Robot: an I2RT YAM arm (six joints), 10 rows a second.
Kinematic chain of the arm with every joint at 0, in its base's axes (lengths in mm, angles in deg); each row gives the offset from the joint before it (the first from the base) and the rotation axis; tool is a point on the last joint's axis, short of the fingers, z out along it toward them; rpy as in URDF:
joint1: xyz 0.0 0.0 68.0 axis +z
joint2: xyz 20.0 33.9 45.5 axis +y
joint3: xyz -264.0 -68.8 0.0 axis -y
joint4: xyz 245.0 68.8 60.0 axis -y
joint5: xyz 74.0 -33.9 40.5 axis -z
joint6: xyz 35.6 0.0 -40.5 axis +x
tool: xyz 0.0 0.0 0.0 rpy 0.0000 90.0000 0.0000
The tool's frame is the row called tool.
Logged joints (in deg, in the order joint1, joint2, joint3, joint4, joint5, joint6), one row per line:
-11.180, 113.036, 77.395, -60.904, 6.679, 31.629
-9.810, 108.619, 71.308, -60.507, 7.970, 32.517
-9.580, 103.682, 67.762, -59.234, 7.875, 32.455
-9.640, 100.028, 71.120, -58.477, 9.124, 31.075
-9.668, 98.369, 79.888, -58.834, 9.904, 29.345
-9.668, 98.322, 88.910, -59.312, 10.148, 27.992
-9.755, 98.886, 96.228, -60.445, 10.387, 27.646
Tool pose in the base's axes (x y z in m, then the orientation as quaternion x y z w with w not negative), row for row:
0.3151, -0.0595, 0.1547, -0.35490, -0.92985, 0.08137, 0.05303
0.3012, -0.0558, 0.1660, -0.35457, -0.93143, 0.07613, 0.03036
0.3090, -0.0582, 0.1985, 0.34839, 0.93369, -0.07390, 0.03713
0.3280, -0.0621, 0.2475, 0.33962, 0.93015, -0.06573, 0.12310
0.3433, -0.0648, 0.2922, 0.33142, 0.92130, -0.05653, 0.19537
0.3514, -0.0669, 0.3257, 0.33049, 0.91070, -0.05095, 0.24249
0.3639, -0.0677, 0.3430, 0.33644, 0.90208, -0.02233, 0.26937
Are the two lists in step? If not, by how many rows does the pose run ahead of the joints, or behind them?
The pose runs 1 row ahead of the joints: the pose in row i belongs to the joints in row i + 1.
